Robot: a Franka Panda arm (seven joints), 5 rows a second.
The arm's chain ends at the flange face. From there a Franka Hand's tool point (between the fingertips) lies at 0.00 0.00 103.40 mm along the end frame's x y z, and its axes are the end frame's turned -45 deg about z.
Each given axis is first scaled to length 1.
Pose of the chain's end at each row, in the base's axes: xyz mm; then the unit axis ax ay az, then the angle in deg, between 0 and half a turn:
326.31 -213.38 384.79 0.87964 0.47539 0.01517 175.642
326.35 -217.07 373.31 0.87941 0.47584 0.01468 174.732
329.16 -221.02 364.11 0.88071 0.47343 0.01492 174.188
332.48 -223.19 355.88 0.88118 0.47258 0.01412 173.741
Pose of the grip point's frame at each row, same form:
332.80 -218.80 281.74 0.63083 0.77592 -0.00055 175.309
333.53 -223.98 270.39 0.63044 0.77623 -0.00404 174.490
336.83 -228.78 261.29 0.63255 0.77450 -0.00564 173.977
340.37 -231.75 253.14 0.63330 0.77387 -0.00788 173.599

